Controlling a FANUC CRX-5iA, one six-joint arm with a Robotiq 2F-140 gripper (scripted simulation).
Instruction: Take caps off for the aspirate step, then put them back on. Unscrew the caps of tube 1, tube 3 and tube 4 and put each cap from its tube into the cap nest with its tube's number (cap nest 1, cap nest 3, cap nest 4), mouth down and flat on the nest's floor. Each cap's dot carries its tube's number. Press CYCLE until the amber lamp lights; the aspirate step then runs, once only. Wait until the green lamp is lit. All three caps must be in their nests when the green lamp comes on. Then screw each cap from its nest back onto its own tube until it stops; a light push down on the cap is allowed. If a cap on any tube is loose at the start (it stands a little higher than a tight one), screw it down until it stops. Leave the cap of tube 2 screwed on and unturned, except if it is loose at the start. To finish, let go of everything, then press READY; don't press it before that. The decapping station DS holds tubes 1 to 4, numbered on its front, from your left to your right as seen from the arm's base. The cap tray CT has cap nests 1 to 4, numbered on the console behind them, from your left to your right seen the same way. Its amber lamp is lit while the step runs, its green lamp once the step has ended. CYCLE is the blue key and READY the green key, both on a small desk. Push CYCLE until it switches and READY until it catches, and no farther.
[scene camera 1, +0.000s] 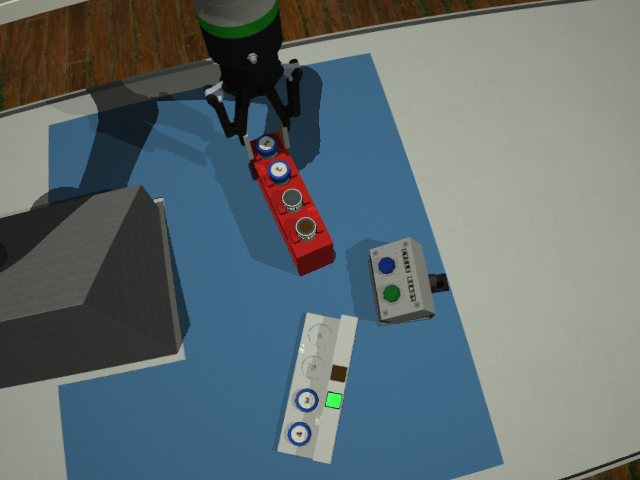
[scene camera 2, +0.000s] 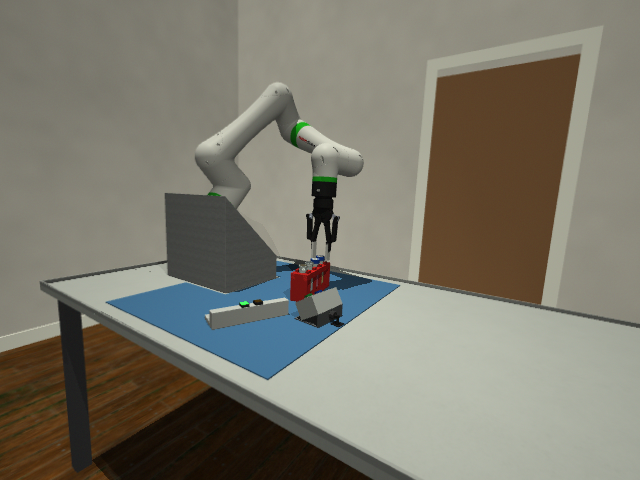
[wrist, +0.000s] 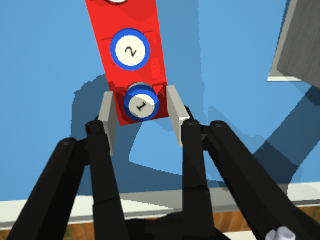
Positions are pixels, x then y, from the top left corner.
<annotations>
my gripper: scene camera 1; scene camera 2 320, 259; wrist
same spot on my gripper: (wrist: 261, 201) = (scene camera 1: 223, 108)
</annotations>
